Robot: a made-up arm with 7 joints. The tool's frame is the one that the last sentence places.
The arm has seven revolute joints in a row. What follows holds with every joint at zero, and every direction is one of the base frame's.
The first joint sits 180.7 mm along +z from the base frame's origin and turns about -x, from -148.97 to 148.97 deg.
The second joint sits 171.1 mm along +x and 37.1 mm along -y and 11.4 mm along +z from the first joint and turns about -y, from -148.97 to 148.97 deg.
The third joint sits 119 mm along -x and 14.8 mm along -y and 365.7 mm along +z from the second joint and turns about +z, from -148.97 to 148.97 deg.
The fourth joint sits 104.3 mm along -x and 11 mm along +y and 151.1 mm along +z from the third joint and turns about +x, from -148.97 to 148.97 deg.
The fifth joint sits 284 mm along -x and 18.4 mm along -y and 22.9 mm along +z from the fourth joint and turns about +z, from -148.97 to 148.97 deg.
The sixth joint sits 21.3 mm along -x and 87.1 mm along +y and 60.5 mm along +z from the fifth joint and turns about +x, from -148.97 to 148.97 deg.
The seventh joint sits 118 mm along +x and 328.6 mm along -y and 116.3 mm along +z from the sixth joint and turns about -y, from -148.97 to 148.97 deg.
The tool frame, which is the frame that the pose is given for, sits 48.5 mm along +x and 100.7 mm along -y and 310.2 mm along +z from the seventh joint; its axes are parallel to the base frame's.
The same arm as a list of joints. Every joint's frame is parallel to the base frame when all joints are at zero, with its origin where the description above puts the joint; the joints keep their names.
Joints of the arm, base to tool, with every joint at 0 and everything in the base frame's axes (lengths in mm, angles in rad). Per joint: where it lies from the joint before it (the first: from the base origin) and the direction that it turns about. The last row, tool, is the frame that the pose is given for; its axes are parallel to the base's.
joint 1: offset 0.0 0.0 180.7 axis -x
joint 2: offset 171.1 -37.1 11.4 axis -y
joint 3: offset -119.0 -14.8 365.7 axis +z
joint 4: offset -104.3 11.0 151.1 axis +x
joint 5: offset -284.0 -18.4 22.9 axis +z
joint 6: offset -21.3 87.1 60.5 axis +x
joint 7: offset 118.0 -328.6 116.3 axis -y
tool: offset 48.5 -100.7 310.2
Joint limits (rad, base to tool): -2.6000..2.6000 -2.6000..2.6000 -2.6000..2.6000 -2.6000..2.6000 -2.6000..2.6000 -2.6000..2.6000 -2.6000..2.6000

